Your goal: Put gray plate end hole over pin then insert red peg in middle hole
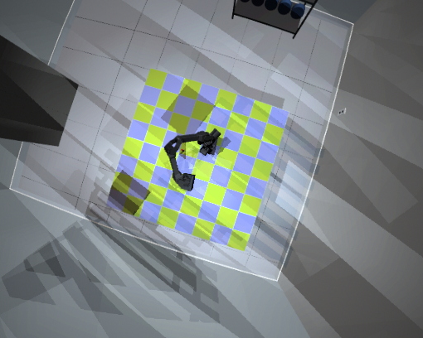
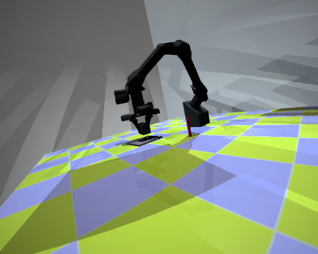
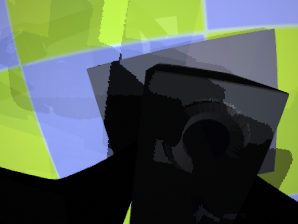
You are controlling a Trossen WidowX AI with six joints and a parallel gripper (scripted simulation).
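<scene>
My gripper tip is now 40 mm above the dark base, 20 mm to the right of it and 10 mm short of it. Also, from my gripper tip: red peg 200 mm to the left, 100 mm behind, 10 mm below; gray plate 30 mm above.
</scene>
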